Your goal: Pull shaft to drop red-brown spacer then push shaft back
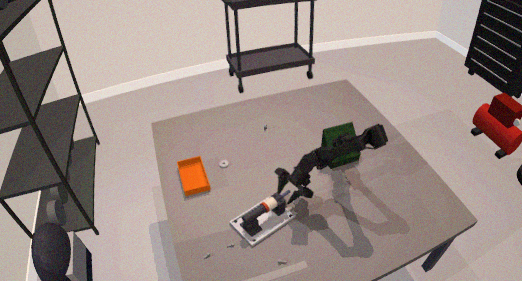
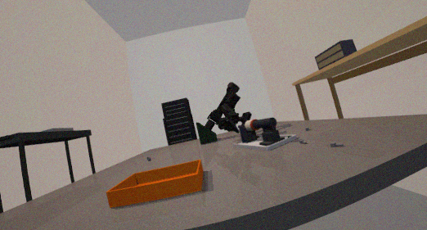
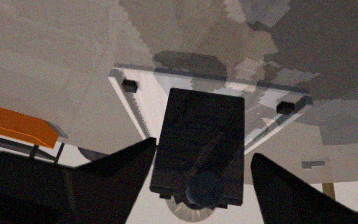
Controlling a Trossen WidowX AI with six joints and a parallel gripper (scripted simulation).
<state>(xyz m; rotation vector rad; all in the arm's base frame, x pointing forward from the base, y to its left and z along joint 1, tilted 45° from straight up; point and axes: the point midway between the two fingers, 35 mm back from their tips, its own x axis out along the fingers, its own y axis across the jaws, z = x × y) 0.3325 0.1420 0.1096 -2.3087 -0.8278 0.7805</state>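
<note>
The dark shaft is 60 mm ahead of my gripper tip, 20 mm to the left of it and 20 mm above it. Also, from my gripper tip: cream spacer 70 mm ahead, 30 mm to the left, 20 mm above; red-brown spacer 90 mm ahead, 30 mm to the left, 20 mm above; orange tray 330 mm ahead, 300 mm to the right, 50 mm below.
</note>
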